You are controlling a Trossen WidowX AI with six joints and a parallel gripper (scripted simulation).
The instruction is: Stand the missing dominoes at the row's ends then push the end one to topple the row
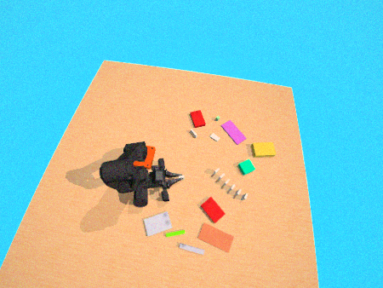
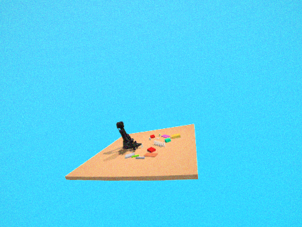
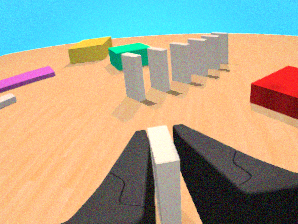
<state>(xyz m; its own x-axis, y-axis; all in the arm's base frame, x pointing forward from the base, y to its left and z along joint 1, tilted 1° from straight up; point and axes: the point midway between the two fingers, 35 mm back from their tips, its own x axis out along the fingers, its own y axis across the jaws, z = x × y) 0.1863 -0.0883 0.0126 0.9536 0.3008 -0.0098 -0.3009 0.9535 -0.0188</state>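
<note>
The magenta slab is 29 cm to the left of my gripper tip, 24 cm ahead of it and 4 cm below it. Also, from my gripper tip: lime bar (24 cm to the right, 4 cm below); orange slab (23 cm to the right, 18 cm ahead, 4 cm below); grey tile (21 cm to the right, 8 cm behind, 4 cm below).
</note>
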